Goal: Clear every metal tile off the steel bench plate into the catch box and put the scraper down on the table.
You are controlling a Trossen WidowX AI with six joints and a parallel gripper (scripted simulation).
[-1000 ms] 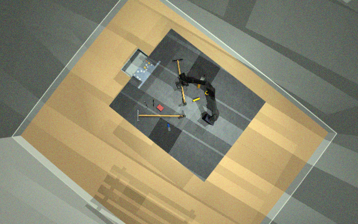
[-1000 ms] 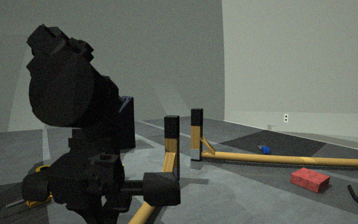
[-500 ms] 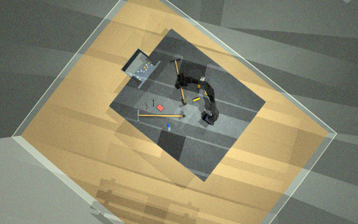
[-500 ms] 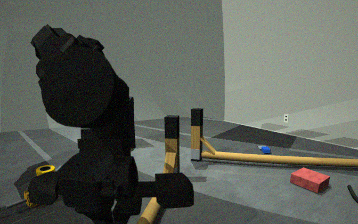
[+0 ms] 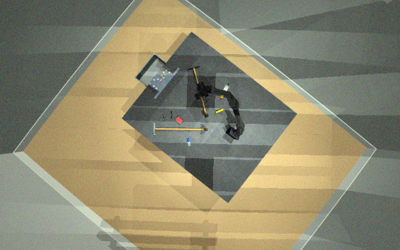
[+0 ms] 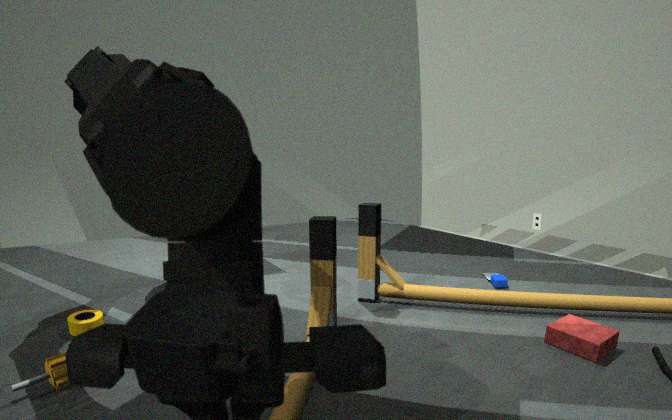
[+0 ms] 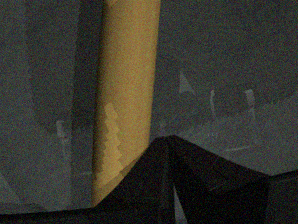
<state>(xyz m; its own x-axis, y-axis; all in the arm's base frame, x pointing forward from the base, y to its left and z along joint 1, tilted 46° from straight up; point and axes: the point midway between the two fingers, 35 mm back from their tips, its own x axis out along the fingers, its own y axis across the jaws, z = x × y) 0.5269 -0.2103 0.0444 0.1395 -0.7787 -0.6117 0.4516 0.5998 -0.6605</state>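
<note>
My gripper tip is 5 cm below the scraper and 3 cm short of it. Round my gripper tip: yellow-handled screwdriver (20 cm behind, 12 cm to the right); yellow tape ring (33 cm behind, 9 cm to the right); yellow level (27 cm behind, 5 cm to the left, 1 cm above).
</note>
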